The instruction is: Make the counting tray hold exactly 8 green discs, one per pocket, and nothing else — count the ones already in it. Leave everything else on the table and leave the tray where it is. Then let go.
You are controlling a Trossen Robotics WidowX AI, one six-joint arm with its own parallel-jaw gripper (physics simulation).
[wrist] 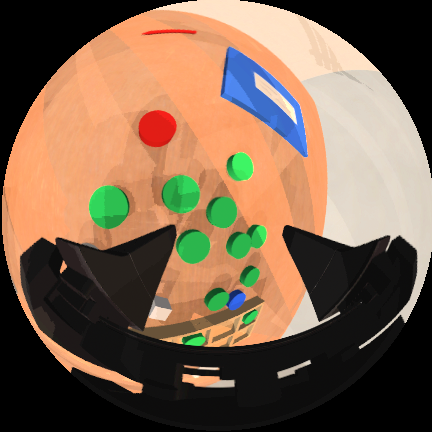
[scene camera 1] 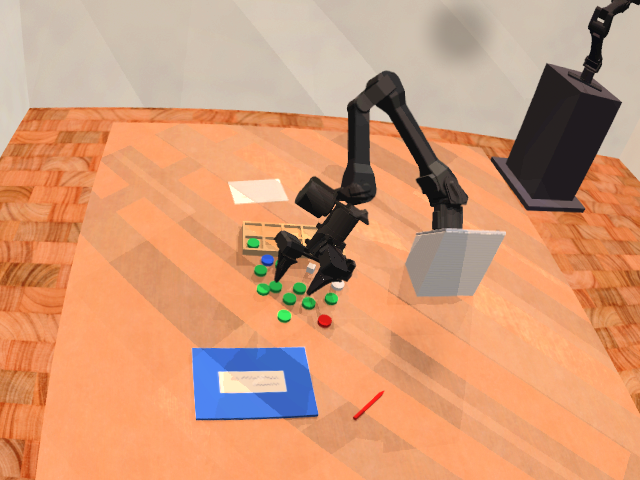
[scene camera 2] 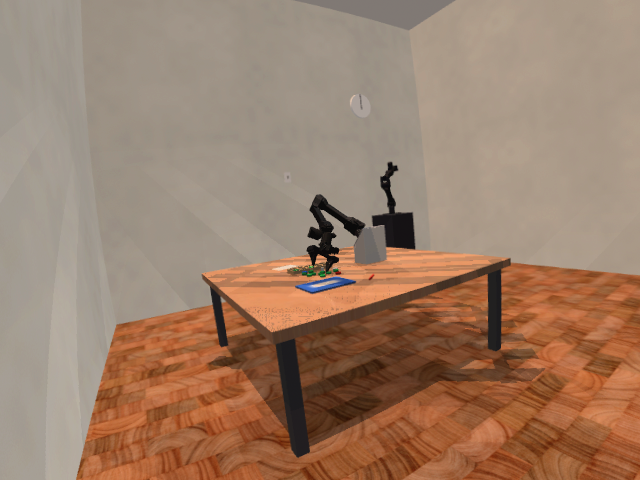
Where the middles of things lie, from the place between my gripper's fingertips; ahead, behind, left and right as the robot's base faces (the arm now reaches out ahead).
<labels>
Right now the red disc (wrist: 155, 128) is 8 cm to the left of my hand, 6 cm behind it and 2 cm below it. The rest, counted from my hand: wooden counting tray (scene camera 1: 265, 232) 17 cm to the right, 3 cm behind, 2 cm below.
</labels>
